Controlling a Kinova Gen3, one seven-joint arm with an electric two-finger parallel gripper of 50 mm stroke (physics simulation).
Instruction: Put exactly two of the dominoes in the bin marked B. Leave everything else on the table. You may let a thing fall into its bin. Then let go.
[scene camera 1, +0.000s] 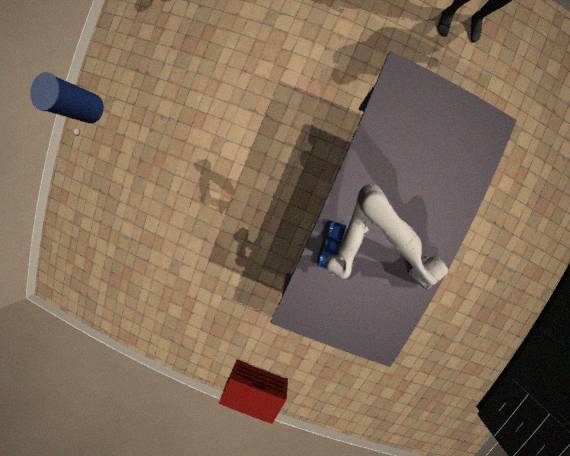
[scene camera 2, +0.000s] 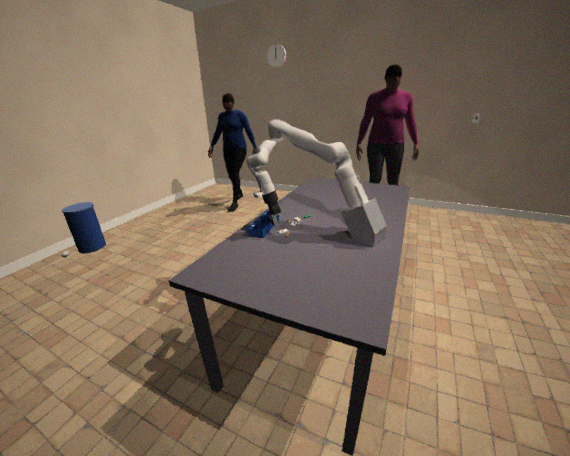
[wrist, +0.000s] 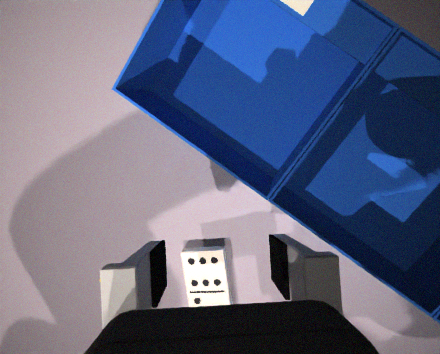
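Where they show: gripper, fingertip midpoint: (scene camera 2: 275, 225) (wrist: 218, 260); arm's base, link origin: (scene camera 2: 358, 205).
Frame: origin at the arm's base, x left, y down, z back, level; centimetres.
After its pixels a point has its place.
A white domino (wrist: 206, 275) {x 17.2, y 15.5, z -35.4 cm} with black dots lies face up on the table in the wrist view, between the fingertips and not gripped. My gripper (wrist: 218, 260) {x 18.2, y 12.5, z -38.0 cm} (scene camera 2: 274, 220) {x 18.2, y 12.5, z -38.0 cm} is open beside the blue bins; the arm hides it in scene camera 1. The joined blue bins (scene camera 1: 327, 245) {x 17.9, y 15.6, z -48.4 cm} (scene camera 2: 259, 231) {x 27.8, y 12.6, z -41.4 cm} (wrist: 197, 151) {x 22.8, y 11.6, z -40.9 cm} stand close by, and no letter B can be read on them. A cream patch (wrist: 299, 5) {x 24.6, y 12.0, z -47.7 cm} shows at the top edge of the wrist view, at a bin; I cannot tell what it is. Small white pieces (scene camera 2: 283, 231) {x 16.4, y 15.8, z -34.4 cm} lie on the table in scene camera 2, too small to identify.
A small green thing (scene camera 2: 307, 216) {x -7.2, y 15.4, z -33.0 cm} and a yellowish one (scene camera 2: 287, 235) {x 19.7, y 15.5, z -29.6 cm} lie near the white pieces on the table (scene camera 1: 425, 135) {x -62.2, y 16.2, z -35.4 cm} (scene camera 2: 300, 280) {x 48.4, y 16.3, z -4.4 cm}. The arm's base (scene camera 2: 367, 225) {x 7.9, y 5.9, z 7.9 cm} stands to the right. Two people (scene camera 2: 233, 130) (scene camera 2: 392, 115) stand beyond the table.
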